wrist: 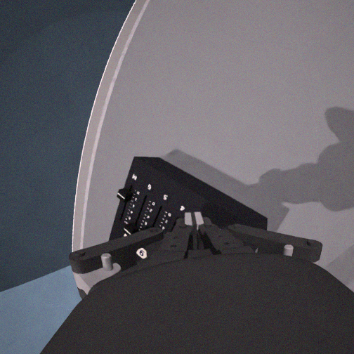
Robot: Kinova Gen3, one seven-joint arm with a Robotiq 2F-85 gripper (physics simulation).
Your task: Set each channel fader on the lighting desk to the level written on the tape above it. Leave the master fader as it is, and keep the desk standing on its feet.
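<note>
The black lighting desk (205,192) lies on the table in the wrist view, with its labels M, 6, 5 and 4 showing upside down. The master fader (124,194) is near the zero end of its slot at the desk's left edge. The channel 6 fader cap (131,228) shows low in its slot, beside my left finger linkage. A small part of the tape (142,253) shows one digit. My gripper (192,222) is shut and empty, its tips over the desk near the label 4. It hides the other channel faders and most of the tape.
The desk stands near the left rim of a round grey table (225,75). A dark blue floor (40,125) lies beyond the rim, with a lighter blue area (35,310) at the lower left. The arm's shadow falls on the table at the right.
</note>
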